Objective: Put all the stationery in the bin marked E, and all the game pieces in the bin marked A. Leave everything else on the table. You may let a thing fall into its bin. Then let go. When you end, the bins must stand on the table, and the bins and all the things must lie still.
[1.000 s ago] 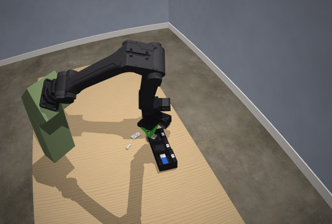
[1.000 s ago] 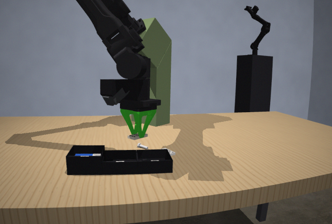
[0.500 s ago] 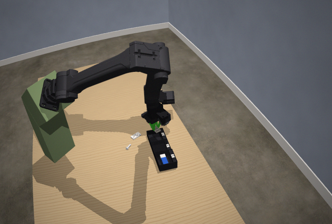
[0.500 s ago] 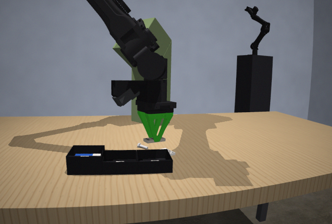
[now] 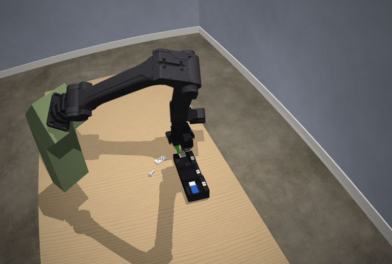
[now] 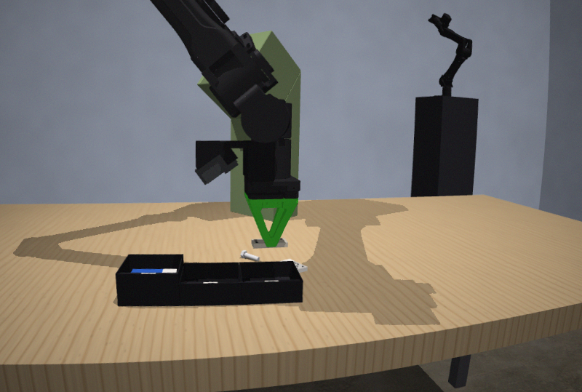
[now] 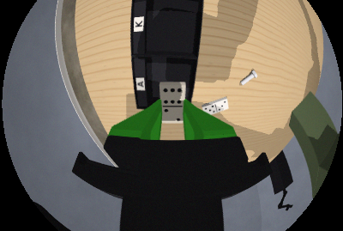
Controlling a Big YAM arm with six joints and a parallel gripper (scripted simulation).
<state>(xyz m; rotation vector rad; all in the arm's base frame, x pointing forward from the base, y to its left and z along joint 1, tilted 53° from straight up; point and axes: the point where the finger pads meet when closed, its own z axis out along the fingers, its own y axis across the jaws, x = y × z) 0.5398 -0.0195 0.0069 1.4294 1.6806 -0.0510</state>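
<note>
The white domino lies right at my hand. The rest, counted from my hand: grey bolt: 14 cm behind, 7 cm below; joined black bins: 9 cm to the right, 5 cm below; blue-and-white eraser: 2 cm behind, 16 cm to the right, 5 cm below.
</note>
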